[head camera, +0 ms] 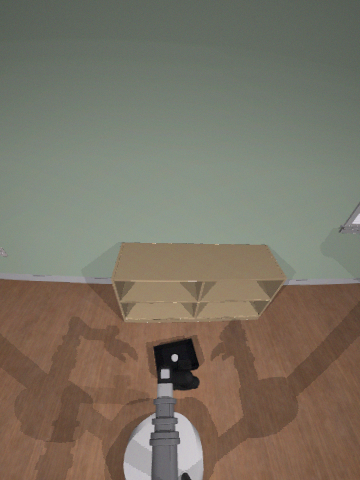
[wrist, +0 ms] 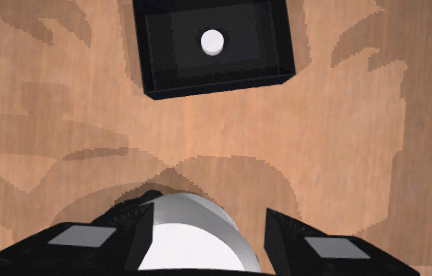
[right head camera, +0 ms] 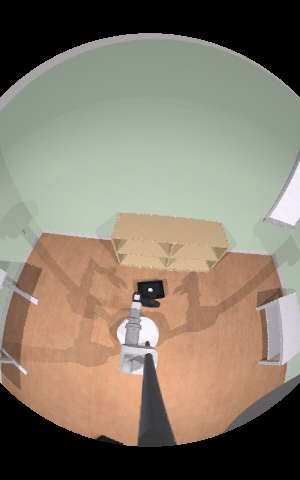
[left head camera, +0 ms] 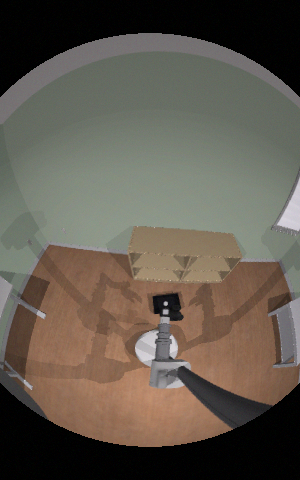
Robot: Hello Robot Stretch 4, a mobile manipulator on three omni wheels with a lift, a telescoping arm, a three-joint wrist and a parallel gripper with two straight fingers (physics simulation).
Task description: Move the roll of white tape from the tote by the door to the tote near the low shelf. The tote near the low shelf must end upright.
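Frame: origin at the robot's base, x left, y back, z up, level; centimetres.
Seen in the pictures: gripper, fingertip midpoint: (wrist: 209, 225).
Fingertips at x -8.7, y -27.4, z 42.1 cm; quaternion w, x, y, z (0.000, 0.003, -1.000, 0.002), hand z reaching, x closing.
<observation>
Offsets run from my fingertips to a thing's top centre. Level surfaces: height alone.
The black tote {dz -34.8, dx +0.9, dy -25.4 cm} (head camera: 173, 343) (left head camera: 175, 298) (right head camera: 159, 286) (wrist: 220, 89) stands upright on the floor in front of the low shelf. The roll of white tape {dz -42.1, dx +1.2, dy -26.4 cm} (head camera: 174, 357) (left head camera: 165, 303) (right head camera: 150, 290) (wrist: 212, 42) lies inside it, near the middle of its floor and clear of the walls. My gripper (wrist: 209, 225) is open and empty, its two black fingers wide apart at the bottom of the wrist view. It is above the floor on my base's side of the tote, apart from tote and tape. The head views show the gripper small and dark. The tote by the door is not clearly identifiable.
The low tan shelf {dz +16.1 cm} (head camera: 197, 262) (left head camera: 185, 242) (right head camera: 170, 230) stands against the green wall behind the tote. My round white base (head camera: 192, 440) (wrist: 192, 250) is below the arm. White furniture stands at both sides. A dark object (right head camera: 109, 440) shows partly at the right head view's bottom edge.
</observation>
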